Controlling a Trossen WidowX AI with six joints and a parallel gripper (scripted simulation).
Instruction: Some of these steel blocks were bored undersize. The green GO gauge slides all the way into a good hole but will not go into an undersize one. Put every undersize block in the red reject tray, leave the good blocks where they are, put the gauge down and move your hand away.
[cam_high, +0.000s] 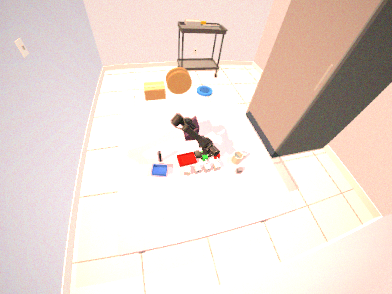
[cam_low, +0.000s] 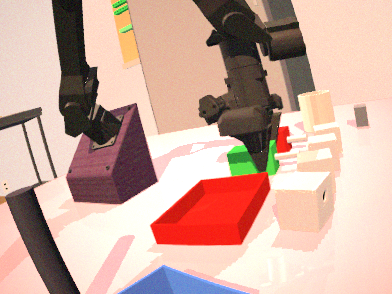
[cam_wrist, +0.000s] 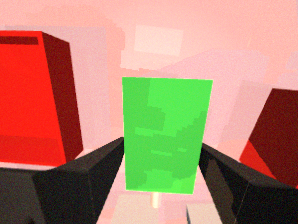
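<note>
Now: the green GO gauge 10 mm ahead of my gripper tip and 10 mm above it. Also, from my gripper tip: red gauge (100 mm to the left, 10 mm ahead, 10 mm above); then red reject tray (150 mm to the right, 20 mm behind); then blue tray (380 mm to the right, 50 mm ahead).
</note>
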